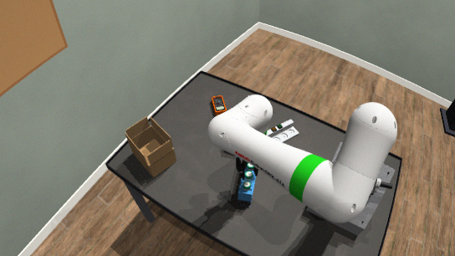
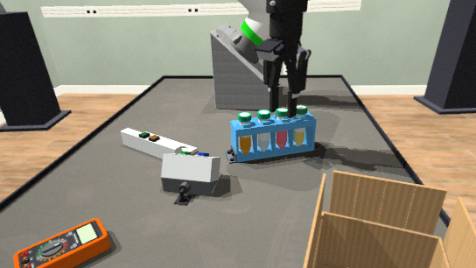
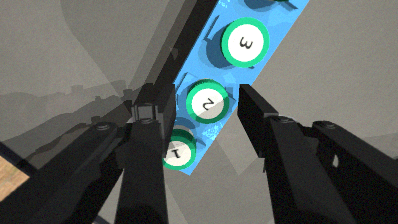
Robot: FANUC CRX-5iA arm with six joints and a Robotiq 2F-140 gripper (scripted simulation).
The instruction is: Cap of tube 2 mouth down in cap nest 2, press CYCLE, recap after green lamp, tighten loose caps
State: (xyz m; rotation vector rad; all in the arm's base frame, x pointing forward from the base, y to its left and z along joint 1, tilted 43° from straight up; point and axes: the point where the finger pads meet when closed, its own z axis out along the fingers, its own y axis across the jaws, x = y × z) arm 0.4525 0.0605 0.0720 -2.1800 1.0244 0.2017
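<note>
Right now my hand is 30 mm above the cap 2. Also, from my hand: cap 1: 50 mm to the left, 30 mm below, 10 mm behind; then cap 4: 100 mm to the right, 30 mm below, 20 mm ahead; then cap 3: 50 mm to the right, 30 mm below, 10 mm ahead.
</note>
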